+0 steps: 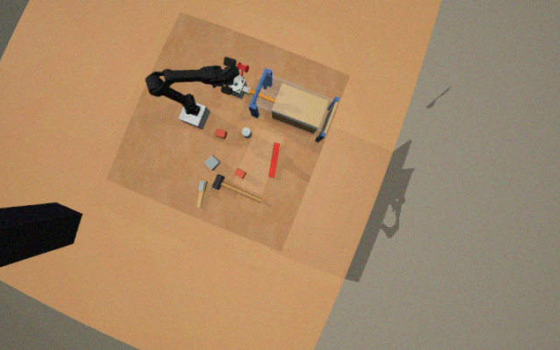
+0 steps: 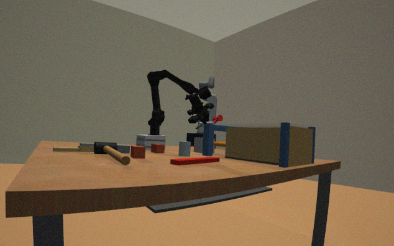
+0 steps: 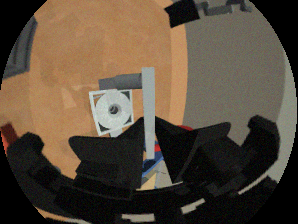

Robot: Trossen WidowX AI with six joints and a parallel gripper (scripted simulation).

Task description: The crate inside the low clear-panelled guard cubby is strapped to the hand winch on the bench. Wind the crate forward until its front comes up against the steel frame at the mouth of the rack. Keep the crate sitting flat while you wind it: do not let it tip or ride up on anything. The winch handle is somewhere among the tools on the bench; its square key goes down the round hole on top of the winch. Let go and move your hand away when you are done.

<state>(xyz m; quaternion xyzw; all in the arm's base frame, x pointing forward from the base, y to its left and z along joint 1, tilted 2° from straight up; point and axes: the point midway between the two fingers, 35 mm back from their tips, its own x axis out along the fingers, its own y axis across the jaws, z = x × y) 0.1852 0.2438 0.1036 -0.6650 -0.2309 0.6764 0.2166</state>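
Now: the red knob 50 mm ahead of my gripper tip, 30 mm to the left of it and 30 mm above it. Also, from my gripper tip: winch handle 10 mm ahead, 10 mm above; then clear-panelled cubby 410 mm ahead, 30 mm to the right, 60 mm below; then grey hand winch 10 mm behind, 30 mm to the right, 140 mm below.
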